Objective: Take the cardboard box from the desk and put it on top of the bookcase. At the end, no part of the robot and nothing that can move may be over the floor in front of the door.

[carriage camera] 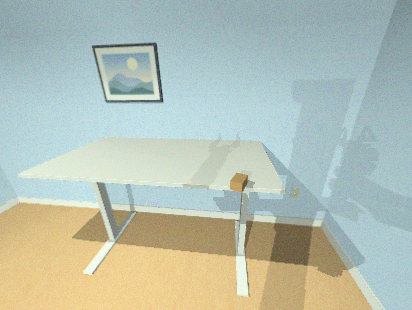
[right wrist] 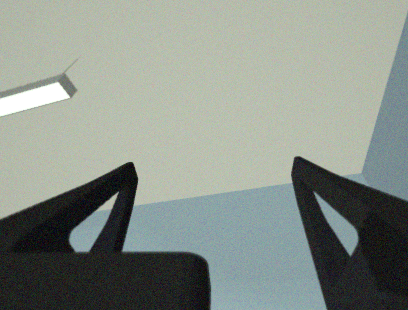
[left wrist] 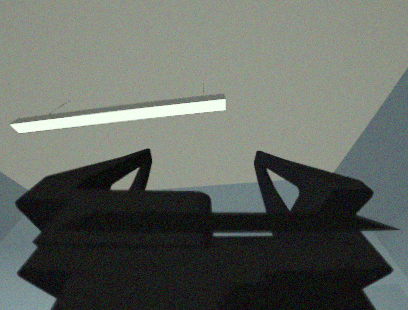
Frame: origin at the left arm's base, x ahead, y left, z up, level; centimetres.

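Where they show: left gripper, fingertip midpoint: (left wrist: 203,155); right gripper, fingertip midpoint: (right wrist: 212,168).
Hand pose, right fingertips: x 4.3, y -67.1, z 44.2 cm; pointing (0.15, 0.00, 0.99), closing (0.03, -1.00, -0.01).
Observation:
After its pixels a point has its place.
The small brown cardboard box (carriage camera: 238,182) {x 59.4, y -50.2, z -1.1 cm} sits on the white desk (carriage camera: 150,160) {x 98.6, y 1.9, z -6.1 cm}, at its near edge close to the right corner, in the carriage view. My left gripper (left wrist: 203,155) {x 4.7, y -0.1, z 43.2 cm} is open and empty, with its fingers raised towards the ceiling. My right gripper (right wrist: 212,168) {x 4.3, y -67.1, z 44.2 cm} is open and empty, also pointing up towards the ceiling and the upper wall. Neither gripper shows in the carriage view, so both are away from the box. The bookcase and the door do not show in these views.
The desk stands on two white legs (carriage camera: 105,210) {x 116.4, y 55.0, z -62.2 cm} (carriage camera: 241,270) with long feet on the wood-coloured floor. A framed picture (carriage camera: 129,72) {x 153.8, y 25.8, z 51.6 cm} hangs on the blue wall behind it. A side wall (carriage camera: 385,200) {x 77.7, y -151.0, z -30.0 cm} stands at the right. A ceiling lamp (left wrist: 125,114) {x 36.8, y 38.8, z 106.6 cm} (right wrist: 35,99) {x 31.2, y -1.1, z 106.7 cm} hangs overhead.

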